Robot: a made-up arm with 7 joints. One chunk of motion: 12 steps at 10 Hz.
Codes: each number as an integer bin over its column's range. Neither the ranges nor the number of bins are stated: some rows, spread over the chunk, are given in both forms.
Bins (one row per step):
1: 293 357 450 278 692 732
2: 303 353 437 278 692 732
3: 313 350 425 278 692 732
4: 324 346 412 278 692 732
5: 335 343 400 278 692 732
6: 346 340 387 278 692 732
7: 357 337 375 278 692 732
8: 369 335 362 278 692 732
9: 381 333 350 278 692 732
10: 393 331 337 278 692 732
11: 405 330 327 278 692 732
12: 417 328 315 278 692 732
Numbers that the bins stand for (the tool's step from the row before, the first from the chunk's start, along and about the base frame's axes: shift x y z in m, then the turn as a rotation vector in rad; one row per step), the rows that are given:
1: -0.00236 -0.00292 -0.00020 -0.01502 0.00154 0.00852
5: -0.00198 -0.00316 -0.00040 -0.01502 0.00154 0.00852
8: -0.00168 -0.00330 -0.00055 -0.01502 0.00154 0.00852
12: -0.00124 -0.00342 -0.00074 -0.01502 0.00154 0.00852
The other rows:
2: -0.00227 -0.00299 -0.00025 -0.01502 0.00154 0.00852
3: -0.00218 -0.00304 -0.00030 -0.01502 0.00154 0.00852
4: -0.00208 -0.00311 -0.00035 -0.01502 0.00154 0.00852
6: -0.00188 -0.00321 -0.00045 -0.01502 0.00154 0.00852
7: -0.00178 -0.00327 -0.00050 -0.01502 0.00154 0.00852
9: -0.00157 -0.00333 -0.00060 -0.01502 0.00154 0.00852
10: -0.00146 -0.00337 -0.00065 -0.01502 0.00154 0.00852
11: -0.00135 -0.00338 -0.00069 -0.01502 0.00154 0.00852

